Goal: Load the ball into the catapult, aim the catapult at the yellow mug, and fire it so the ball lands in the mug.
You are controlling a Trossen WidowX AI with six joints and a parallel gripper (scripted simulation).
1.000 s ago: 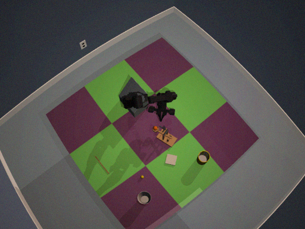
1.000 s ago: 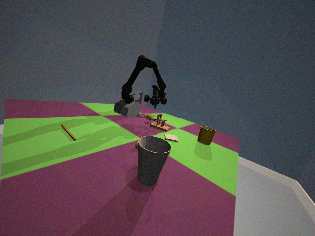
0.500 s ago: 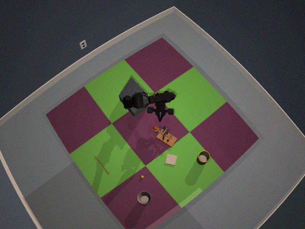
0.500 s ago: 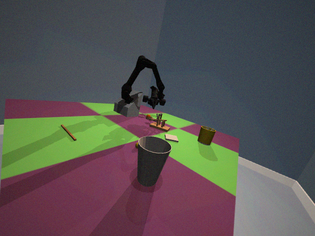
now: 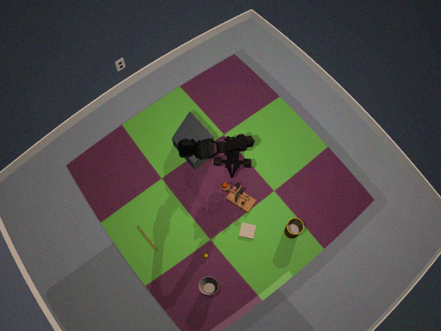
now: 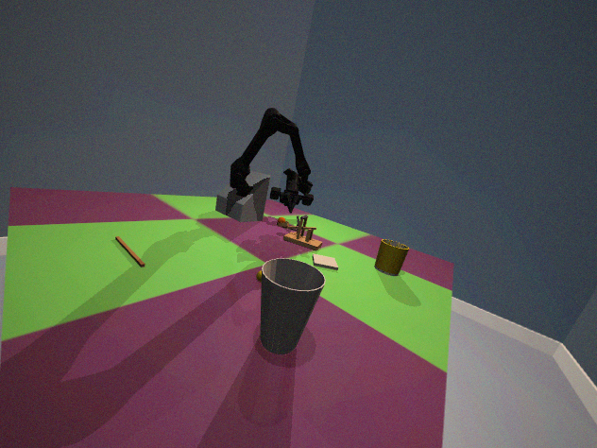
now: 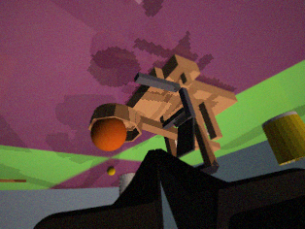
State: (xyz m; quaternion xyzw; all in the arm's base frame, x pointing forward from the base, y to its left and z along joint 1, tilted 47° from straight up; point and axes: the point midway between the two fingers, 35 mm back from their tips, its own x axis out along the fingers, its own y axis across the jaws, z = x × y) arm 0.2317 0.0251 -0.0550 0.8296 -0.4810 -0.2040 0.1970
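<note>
The orange ball is 50 mm to the right of my gripper tip and 40 mm below it. From my gripper tip the other things lie so: flat beige tile (250 mm ahead, 110 mm to the right, 90 mm below); then wooden catapult (60 mm ahead, 20 mm to the right, 40 mm below); then yellow mug (410 mm ahead, 60 mm to the left, 70 mm below).
</note>
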